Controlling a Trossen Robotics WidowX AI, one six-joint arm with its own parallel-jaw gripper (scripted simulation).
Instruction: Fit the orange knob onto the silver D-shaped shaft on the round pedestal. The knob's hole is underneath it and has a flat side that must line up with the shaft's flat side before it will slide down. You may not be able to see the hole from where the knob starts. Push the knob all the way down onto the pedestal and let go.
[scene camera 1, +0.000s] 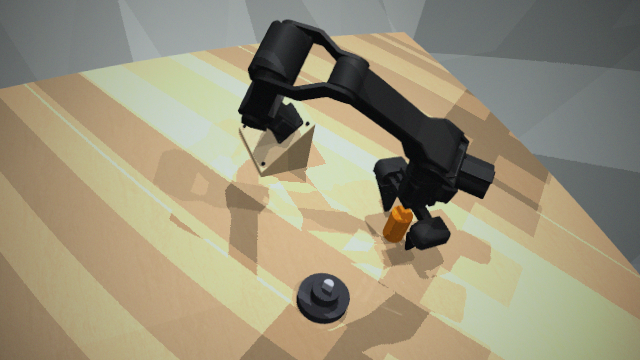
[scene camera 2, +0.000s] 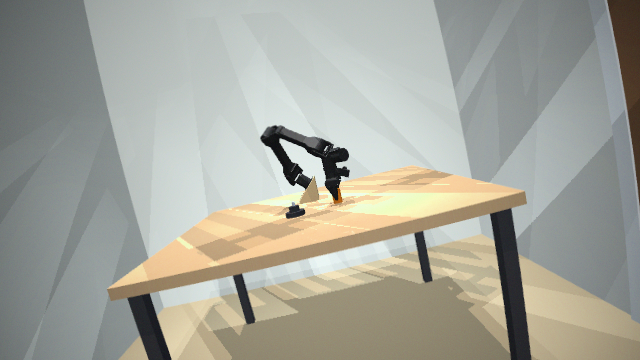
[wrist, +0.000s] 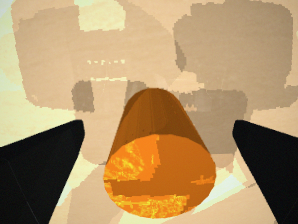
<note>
My gripper (scene camera 1: 396, 229) is open and holds nothing. I also see an orange knob (scene camera 1: 400, 218) and a pedestal with D-shaped shaft (scene camera 1: 323, 298).
The orange knob shows as well in the wrist view (wrist: 157, 161). My gripper shows as well in the wrist view (wrist: 160, 127).
</note>
